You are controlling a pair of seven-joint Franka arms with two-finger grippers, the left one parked.
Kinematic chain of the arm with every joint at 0, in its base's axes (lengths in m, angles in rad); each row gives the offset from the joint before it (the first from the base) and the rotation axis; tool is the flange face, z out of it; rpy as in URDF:
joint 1: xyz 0 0 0.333 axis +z
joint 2: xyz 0 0 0 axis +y
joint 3: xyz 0 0 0.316 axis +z
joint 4: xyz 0.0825 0 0 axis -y
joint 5: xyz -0.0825 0 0.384 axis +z
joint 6: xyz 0 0 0 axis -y
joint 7: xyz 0.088 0 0 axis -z
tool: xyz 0 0 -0.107 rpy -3.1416 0 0
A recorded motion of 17 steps. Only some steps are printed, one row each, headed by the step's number.
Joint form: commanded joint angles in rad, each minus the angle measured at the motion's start. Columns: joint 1, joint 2, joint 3, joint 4, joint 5, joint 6, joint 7.
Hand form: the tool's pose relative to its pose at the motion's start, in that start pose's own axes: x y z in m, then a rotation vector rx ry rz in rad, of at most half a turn. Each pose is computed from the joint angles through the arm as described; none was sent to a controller.
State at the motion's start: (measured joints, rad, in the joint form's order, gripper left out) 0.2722 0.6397 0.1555 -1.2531 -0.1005 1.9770 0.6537
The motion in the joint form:
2: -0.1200 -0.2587 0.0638 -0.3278 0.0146 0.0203 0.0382
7: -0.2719 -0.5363 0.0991 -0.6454 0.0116 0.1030 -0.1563
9: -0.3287 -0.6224 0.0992 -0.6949 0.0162 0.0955 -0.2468
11: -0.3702 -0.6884 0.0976 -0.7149 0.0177 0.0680 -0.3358
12: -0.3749 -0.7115 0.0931 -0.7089 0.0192 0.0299 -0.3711
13: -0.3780 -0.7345 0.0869 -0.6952 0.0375 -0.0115 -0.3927
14: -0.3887 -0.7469 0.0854 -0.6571 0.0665 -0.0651 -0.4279
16: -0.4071 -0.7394 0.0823 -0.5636 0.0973 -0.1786 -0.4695
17: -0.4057 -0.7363 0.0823 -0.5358 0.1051 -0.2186 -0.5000
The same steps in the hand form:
2: -0.0391 0.0625 -0.0346 -0.0278 -0.0372 0.0786
7: -0.0745 0.1521 -0.0709 -0.0611 0.0224 -0.0232
9: -0.0786 0.1866 -0.0972 -0.0733 0.0518 -0.0567
11: -0.0830 0.2118 -0.1227 -0.0899 0.0697 -0.1011
12: -0.0868 0.2178 -0.1349 -0.1003 0.0607 -0.1241
13: -0.0905 0.2224 -0.1503 -0.0934 0.0514 -0.1267
14: -0.0907 0.2263 -0.1705 -0.0739 0.0401 -0.1371
16: -0.0863 0.2335 -0.2014 -0.0536 0.0048 -0.1463
17: -0.0874 0.2321 -0.2095 -0.0491 -0.0128 -0.1762

